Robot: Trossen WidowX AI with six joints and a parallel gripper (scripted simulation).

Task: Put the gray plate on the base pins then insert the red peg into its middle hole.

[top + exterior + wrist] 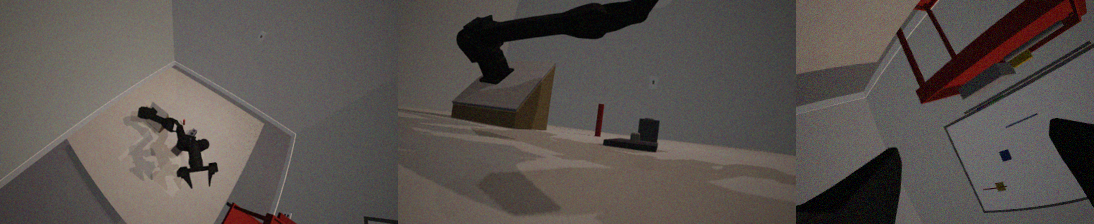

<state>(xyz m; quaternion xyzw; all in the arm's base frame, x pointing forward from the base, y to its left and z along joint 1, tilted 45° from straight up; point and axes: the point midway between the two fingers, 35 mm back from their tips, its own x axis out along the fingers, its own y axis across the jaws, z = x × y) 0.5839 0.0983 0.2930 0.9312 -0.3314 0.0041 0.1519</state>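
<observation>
My gripper tip is 290 mm past the gray plate, 290 mm above it and 270 mm to the right of it. The rest, counted from my gripper tip: red peg (410 mm behind, 300 mm to the left, 290 mm below); then dark base (320 mm below, 290 mm behind, 120 mm to the left).
</observation>
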